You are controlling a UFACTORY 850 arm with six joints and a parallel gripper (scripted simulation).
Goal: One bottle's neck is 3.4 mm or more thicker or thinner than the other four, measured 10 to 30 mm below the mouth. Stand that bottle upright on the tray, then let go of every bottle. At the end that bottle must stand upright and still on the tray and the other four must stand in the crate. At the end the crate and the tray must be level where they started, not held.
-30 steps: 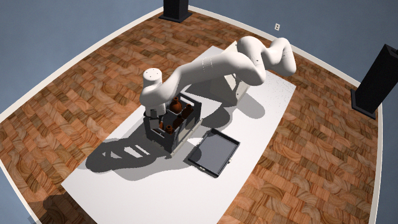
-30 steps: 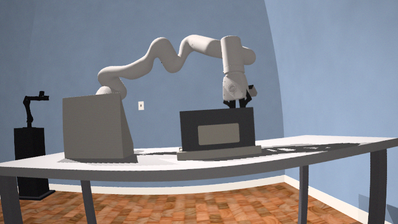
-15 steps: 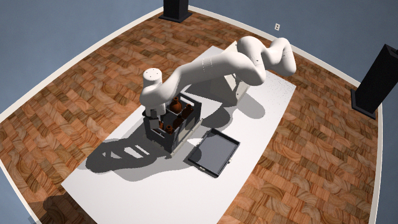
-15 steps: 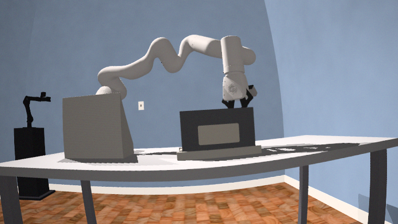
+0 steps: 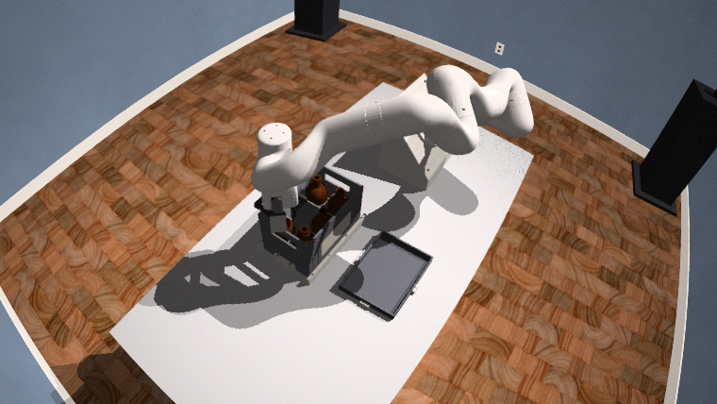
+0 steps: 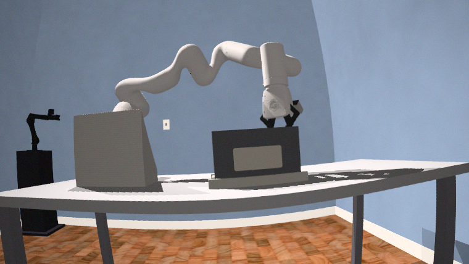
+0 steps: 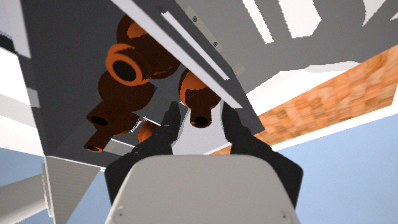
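My gripper is now 8 cm to the right of the bottle, 7 cm above it and 1 cm short of it. The rest, counted from my hand: dark grey crate: 8 cm behind, 7 cm below, 5 cm to the left; dark tray: 32 cm to the left, 15 cm below, 6 cm behind.
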